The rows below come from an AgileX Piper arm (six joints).
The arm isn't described. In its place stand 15 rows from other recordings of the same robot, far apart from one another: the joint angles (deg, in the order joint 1, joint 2, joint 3, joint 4, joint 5, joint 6), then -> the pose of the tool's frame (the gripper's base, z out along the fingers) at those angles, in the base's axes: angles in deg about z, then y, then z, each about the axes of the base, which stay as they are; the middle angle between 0 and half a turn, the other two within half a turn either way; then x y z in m.
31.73 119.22 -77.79 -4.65 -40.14 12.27 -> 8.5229, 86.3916, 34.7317, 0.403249, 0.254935, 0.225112
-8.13 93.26 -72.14 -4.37 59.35 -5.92 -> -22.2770, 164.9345, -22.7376, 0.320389, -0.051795, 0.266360
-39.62 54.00 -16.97 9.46 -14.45 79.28 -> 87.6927, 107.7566, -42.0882, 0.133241, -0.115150, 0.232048
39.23 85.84 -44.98 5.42 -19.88 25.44 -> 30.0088, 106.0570, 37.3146, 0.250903, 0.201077, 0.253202
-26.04 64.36 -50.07 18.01 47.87 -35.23 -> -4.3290, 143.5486, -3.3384, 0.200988, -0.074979, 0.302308
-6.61 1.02 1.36 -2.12 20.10 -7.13 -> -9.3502, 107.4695, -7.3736, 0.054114, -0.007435, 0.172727
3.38 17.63 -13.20 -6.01 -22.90 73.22 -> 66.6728, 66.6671, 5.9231, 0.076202, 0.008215, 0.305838
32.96 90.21 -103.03 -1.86 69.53 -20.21 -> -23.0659, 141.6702, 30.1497, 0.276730, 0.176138, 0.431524
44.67 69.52 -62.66 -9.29 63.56 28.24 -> 6.7623, 153.8534, 25.5217, 0.170386, 0.149939, 0.333194
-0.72 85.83 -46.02 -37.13 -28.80 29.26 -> -1.0239, 100.6582, 16.4917, 0.322131, 0.022417, 0.265526
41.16 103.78 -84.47 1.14 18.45 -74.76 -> -73.4464, 122.7595, 41.5890, 0.323131, 0.283242, 0.298143
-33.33 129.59 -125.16 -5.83 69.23 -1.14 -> -16.8130, 157.9146, -47.9616, 0.407460, -0.278301, 0.256155
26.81 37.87 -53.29 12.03 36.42 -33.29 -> -21.6076, 105.2766, 34.1798, 0.097706, 0.061993, 0.410941
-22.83 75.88 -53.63 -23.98 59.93 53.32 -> -11.7360, 154.6556, -78.0815, 0.205781, -0.121356, 0.270671
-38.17 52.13 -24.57 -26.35 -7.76 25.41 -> 0.2278, 105.5727, -34.6031, 0.148504, -0.109799, 0.269292
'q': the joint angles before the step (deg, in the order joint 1, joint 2, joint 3, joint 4, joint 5, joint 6). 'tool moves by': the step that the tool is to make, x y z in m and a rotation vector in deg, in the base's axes. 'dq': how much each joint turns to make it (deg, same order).
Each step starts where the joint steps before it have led.
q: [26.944, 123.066, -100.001, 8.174, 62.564, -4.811]
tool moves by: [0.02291, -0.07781, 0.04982, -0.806, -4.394, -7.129]
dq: [-10.124, -5.188, -2.450, -2.186, 4.116, -2.011]
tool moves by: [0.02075, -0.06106, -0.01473, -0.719, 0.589, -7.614]
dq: [-8.273, 1.962, 0.002, -0.401, -1.171, -0.715]
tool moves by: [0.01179, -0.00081, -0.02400, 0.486, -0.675, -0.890]
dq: [-0.374, 3.248, -0.001, 0.496, -4.006, 0.001]
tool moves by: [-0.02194, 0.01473, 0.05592, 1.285, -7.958, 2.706]
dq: [2.311, -8.659, 2.555, 0.227, -1.903, -0.681]
